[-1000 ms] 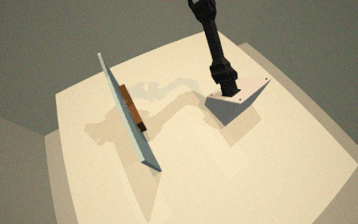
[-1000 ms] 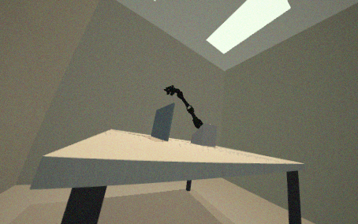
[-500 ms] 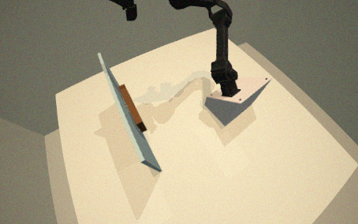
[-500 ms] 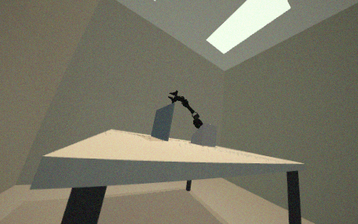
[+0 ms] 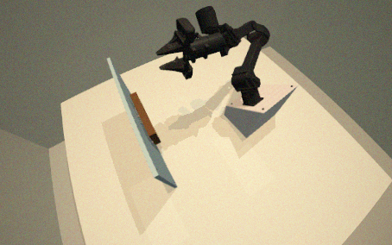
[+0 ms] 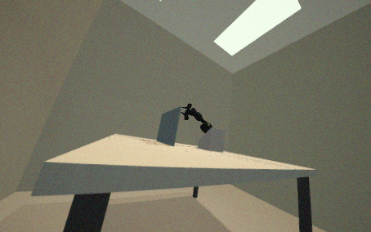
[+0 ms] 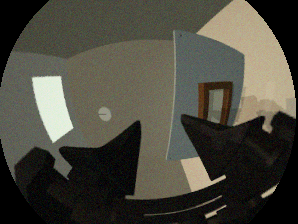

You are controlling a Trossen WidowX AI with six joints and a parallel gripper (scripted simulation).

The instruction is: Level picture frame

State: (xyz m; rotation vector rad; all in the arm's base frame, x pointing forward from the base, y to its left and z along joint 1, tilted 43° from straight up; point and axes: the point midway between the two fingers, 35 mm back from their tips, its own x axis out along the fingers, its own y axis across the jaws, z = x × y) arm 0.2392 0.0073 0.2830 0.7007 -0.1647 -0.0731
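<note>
My gripper tip is 200 mm above the brown wooden picture frame, 120 mm short of it and 10 mm to the right of it. Also, from my gripper tip: pale blue wall panel 220 mm below, 130 mm ahead, 10 mm to the left.
</note>
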